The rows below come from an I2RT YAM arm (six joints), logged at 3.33 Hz.
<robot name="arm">
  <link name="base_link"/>
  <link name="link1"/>
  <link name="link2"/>
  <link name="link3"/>
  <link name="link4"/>
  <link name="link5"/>
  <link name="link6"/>
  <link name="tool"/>
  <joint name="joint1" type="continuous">
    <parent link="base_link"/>
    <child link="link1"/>
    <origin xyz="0 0 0.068" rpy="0 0 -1.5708"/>
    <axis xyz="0 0 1"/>
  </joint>
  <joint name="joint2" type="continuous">
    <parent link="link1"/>
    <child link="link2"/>
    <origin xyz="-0.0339 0.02 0.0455" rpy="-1.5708 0 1.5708"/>
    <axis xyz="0 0 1"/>
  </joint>
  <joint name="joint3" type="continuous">
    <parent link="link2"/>
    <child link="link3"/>
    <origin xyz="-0.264 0 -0.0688" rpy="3.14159 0 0"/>
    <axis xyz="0 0 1"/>
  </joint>
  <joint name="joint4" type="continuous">
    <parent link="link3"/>
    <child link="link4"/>
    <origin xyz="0.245 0.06 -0.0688" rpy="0 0 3.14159"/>
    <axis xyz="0 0 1"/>
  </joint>
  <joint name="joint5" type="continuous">
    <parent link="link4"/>
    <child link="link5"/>
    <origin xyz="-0.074 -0.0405 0.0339" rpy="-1.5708 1.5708 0"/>
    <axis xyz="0 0 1"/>
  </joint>
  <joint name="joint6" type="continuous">
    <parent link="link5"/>
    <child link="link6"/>
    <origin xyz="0 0.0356 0.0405" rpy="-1.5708 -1.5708 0"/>
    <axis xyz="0 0 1"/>
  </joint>
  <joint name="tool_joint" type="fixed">
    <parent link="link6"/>
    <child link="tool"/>
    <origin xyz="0 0 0"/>
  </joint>
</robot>
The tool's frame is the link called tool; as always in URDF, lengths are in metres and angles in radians. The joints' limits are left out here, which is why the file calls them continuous.
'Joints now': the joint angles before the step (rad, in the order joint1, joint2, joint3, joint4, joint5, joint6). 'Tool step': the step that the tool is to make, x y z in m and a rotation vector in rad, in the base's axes. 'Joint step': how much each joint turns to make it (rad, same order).
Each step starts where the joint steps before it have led.
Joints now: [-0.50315 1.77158 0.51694 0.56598 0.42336 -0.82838]
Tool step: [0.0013 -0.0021 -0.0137 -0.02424 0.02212 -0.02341]
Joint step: [0.00008 0.07386 0.00016 0.07058 0.03843 -0.01067]
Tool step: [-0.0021 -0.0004 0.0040 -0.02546 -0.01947 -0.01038]
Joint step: [-0.00322 -0.01511 -0.01378 0.03084 0.01364 -0.00624]
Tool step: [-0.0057 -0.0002 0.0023 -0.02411 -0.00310 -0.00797]
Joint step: [-0.00915 -0.01714 -0.02457 0.03041 0.01084 -0.01835]
